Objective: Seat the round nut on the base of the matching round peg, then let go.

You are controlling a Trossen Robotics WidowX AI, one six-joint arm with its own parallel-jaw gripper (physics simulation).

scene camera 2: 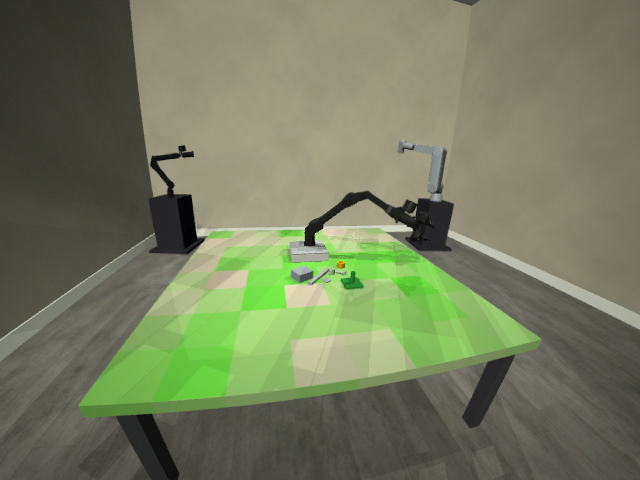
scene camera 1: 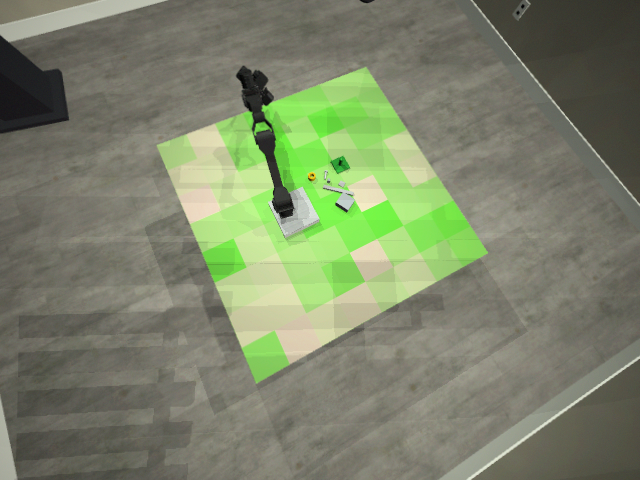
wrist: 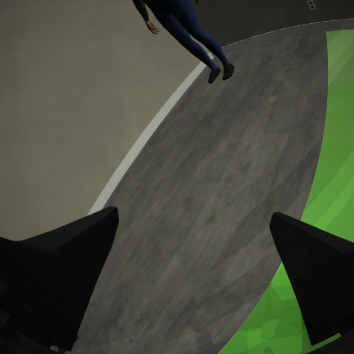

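The round nut, a small orange ring [scene camera 1: 311,179] [scene camera 2: 340,265], lies on the patchwork green table between the robot's base and the peg. The round peg [scene camera 1: 340,162] [scene camera 2: 353,276] stands upright on a dark green square base [scene camera 1: 335,166] [scene camera 2: 352,284]; the nut is apart from it. My gripper [scene camera 1: 255,84] [scene camera 2: 426,230] [wrist: 197,218] is open and empty. It hangs high, out by the table's edge, far from the nut and peg. Neither nut nor peg shows in the wrist view.
A grey block [scene camera 1: 345,202] [scene camera 2: 301,273], a long grey bar [scene camera 1: 338,190] [scene camera 2: 318,276] and several small grey pieces lie near the nut and peg. The arm's white base [scene camera 1: 305,219] [scene camera 2: 309,254] stands close by. A person [wrist: 187,27] stands beyond the table by the wall.
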